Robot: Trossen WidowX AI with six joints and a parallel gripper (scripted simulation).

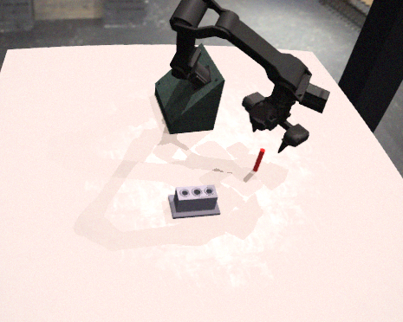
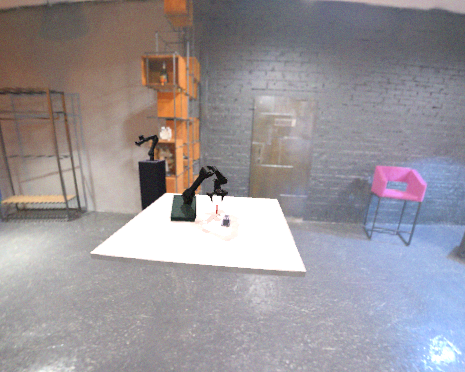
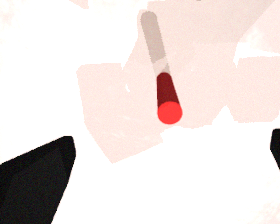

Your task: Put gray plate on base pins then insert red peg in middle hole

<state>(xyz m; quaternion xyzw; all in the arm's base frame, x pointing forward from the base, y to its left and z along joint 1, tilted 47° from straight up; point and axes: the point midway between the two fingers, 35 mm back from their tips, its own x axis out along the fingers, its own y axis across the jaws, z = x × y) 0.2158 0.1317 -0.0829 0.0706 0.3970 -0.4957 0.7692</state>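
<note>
Right now the red peg is 7 cm below my gripper tip. From my gripper tip the other things lie so: base 12 cm ahead, 19 cm to the right, 10 cm below; then gray plate 13 cm ahead, 19 cm to the right, 6 cm below.
</note>
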